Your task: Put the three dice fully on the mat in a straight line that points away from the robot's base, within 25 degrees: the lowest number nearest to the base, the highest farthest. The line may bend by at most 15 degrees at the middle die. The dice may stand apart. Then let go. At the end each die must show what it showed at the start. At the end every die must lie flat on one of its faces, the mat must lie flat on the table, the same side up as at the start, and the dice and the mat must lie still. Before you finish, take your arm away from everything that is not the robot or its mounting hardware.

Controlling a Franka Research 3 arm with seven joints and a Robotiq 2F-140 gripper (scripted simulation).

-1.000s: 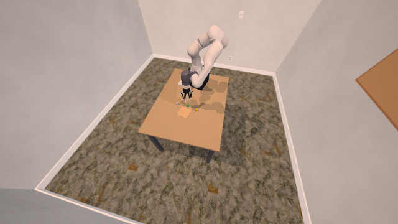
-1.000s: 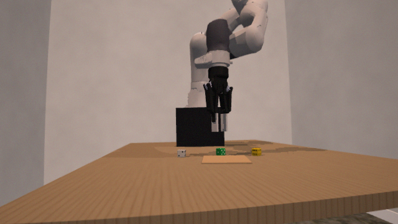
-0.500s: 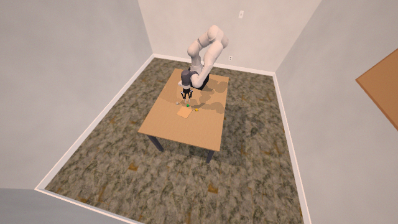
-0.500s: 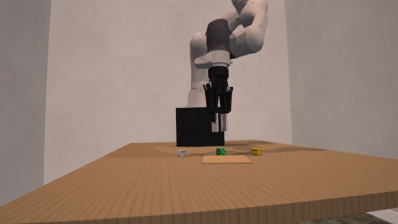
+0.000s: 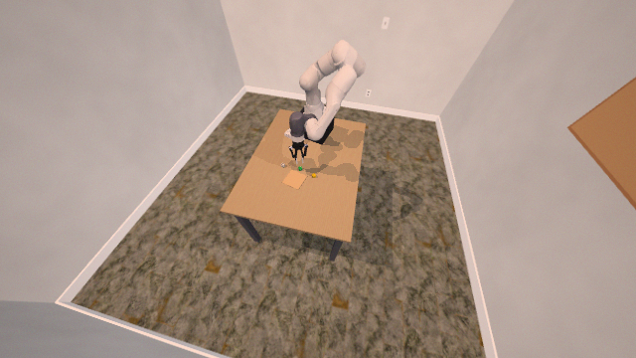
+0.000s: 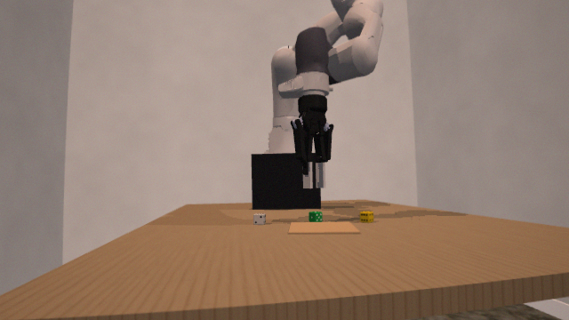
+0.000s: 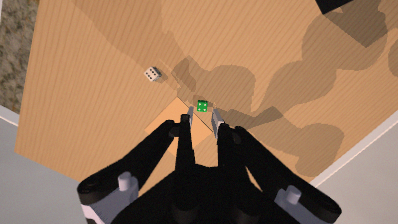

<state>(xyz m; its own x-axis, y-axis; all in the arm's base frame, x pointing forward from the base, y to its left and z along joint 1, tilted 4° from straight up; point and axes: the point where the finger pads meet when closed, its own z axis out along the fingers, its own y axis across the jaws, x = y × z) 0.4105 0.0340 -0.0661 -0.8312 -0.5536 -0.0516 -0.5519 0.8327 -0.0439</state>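
My hand is 10 cm above the green die. The rest, counted from my hand: tan mat 12 cm below, 10 cm ahead; then white die 14 cm to the right, 10 cm below, 2 cm ahead; then yellow die 12 cm to the left, 10 cm below, 3 cm ahead.
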